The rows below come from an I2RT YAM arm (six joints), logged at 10 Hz.
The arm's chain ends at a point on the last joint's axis. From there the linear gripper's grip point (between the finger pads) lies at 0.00 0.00 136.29 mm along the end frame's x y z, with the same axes.
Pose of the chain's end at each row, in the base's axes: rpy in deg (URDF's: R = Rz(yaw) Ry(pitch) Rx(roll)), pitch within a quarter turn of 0, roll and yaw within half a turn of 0; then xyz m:
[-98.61 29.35 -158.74 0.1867 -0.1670 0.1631]
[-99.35 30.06 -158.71 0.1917 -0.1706 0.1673]
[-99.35 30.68 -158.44 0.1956 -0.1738 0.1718]
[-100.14 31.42 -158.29 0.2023 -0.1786 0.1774]
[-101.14 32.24 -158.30 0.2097 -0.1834 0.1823]
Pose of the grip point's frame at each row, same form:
[-98.61 29.35 -158.74 0.2449 -0.2890 0.1453]
[-99.35 30.06 -158.71 0.2509 -0.2919 0.1481]
[-99.35 30.68 -158.44 0.2555 -0.2947 0.1528]
[-100.14 31.42 -158.29 0.2635 -0.2986 0.1569]
[-101.14 32.24 -158.30 0.2722 -0.3025 0.1600]

